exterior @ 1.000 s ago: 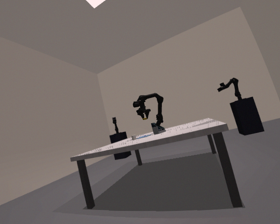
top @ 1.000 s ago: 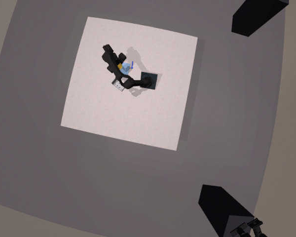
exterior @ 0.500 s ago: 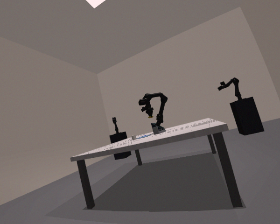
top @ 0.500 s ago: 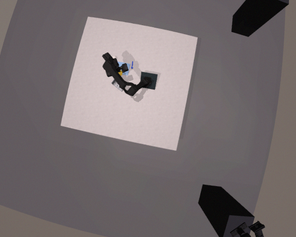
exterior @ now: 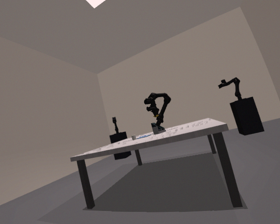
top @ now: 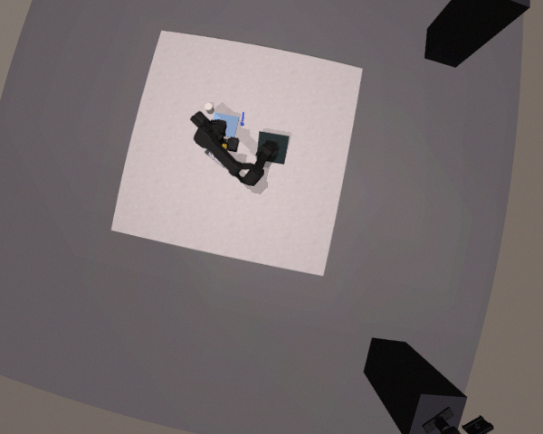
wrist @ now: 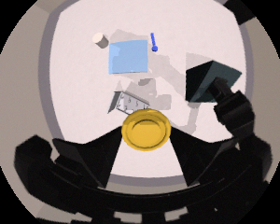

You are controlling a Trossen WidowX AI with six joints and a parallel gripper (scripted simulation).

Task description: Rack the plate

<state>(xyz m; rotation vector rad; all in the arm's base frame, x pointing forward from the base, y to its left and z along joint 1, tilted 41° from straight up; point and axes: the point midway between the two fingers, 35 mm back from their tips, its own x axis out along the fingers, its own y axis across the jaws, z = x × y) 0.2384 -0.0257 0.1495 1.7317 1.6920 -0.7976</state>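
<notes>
Right now my gripper tip is 5 cm short of the dish rack, 1 cm to the right of it and 16 cm above it. Round my gripper tip: light blue mat (6 cm ahead, 18 cm to the right, 18 cm below); then yellow plate (1 cm above); then blue utensil (4 cm behind, 23 cm to the right, 18 cm below).
</notes>
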